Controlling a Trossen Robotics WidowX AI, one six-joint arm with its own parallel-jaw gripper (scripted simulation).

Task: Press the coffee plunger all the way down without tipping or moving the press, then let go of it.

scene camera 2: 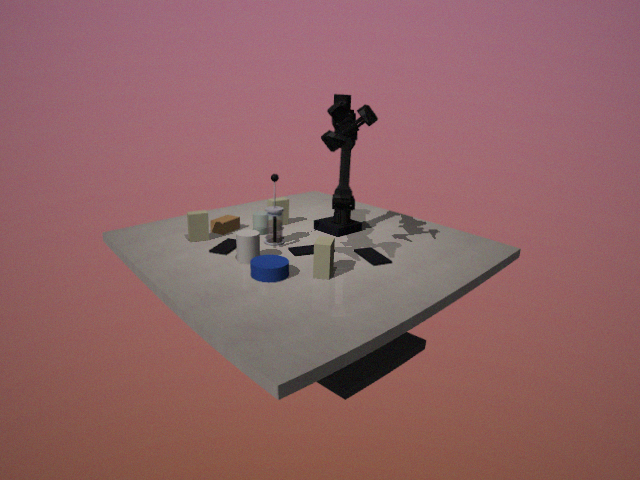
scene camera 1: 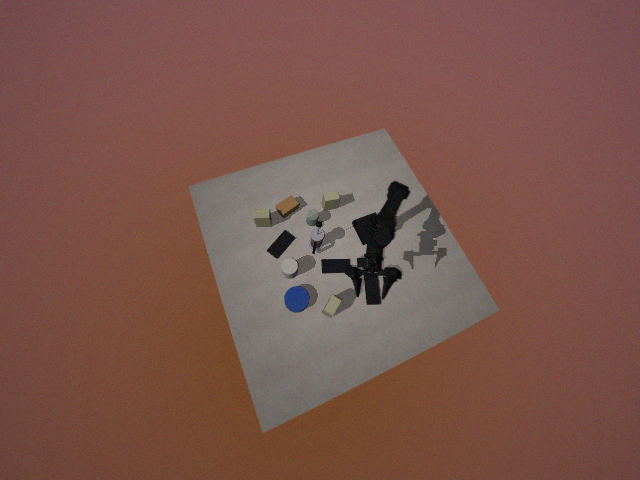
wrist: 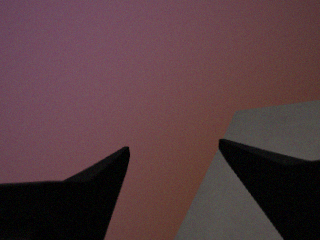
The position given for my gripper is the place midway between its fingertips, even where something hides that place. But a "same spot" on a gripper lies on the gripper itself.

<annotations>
My gripper shows in scene camera 2, in scene camera 1 [369, 298] and in the wrist view. The same spot on my gripper: [wrist: 89, 197] is [scene camera 2: 363, 118].
</annotations>
